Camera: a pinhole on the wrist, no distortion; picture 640 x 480 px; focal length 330.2 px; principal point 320.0 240.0 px. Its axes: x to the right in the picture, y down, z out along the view. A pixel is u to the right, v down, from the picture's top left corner.
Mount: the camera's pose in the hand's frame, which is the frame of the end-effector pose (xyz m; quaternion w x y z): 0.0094 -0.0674 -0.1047 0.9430 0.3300 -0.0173 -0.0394
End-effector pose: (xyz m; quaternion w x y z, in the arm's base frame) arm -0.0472 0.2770 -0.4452 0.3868 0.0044 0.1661 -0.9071
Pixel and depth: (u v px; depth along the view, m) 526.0 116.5 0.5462
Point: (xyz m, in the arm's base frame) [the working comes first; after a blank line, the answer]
In the camera's frame: 0.3408 -0.2043 0.5462

-0.6549 0.3882 -0.1233
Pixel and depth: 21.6 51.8 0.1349
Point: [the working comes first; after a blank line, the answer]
In the camera's frame: -0.1219 -0.0769 0.1349

-0.1066 0.5086 -0.4138
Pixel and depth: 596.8 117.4 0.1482
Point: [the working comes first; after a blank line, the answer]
In the camera's frame: 0.1242 -0.0550 0.1482

-0.2844 0.3366 -0.4194
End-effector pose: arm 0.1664 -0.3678 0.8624 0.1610 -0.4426 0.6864 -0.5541
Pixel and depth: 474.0 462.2 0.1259
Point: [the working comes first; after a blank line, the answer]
In the camera's frame: 0.0587 0.0847 0.1259

0.1995 -0.4481 0.9409
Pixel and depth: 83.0 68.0 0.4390
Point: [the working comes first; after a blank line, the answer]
In the camera's frame: -0.3151 -0.2287 0.4390

0.6356 -0.1519 1.1818
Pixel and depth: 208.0 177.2 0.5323
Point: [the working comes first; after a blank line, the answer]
In the camera's frame: -0.1805 -0.1012 0.5323

0.6559 -0.3542 1.1405
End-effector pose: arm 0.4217 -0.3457 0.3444 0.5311 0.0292 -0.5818 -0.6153
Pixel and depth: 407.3 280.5 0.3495
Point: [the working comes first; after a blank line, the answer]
In the camera's frame: 0.0924 0.0429 0.3495

0.0969 -0.3315 0.2626
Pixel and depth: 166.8 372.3 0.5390
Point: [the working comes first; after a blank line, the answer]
In the camera's frame: -0.2501 0.2160 0.5390

0.1080 0.0883 0.1802
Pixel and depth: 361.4 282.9 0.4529
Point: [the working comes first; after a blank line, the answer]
In the camera's frame: 0.0568 0.0588 0.4529

0.0251 -0.2534 0.2317
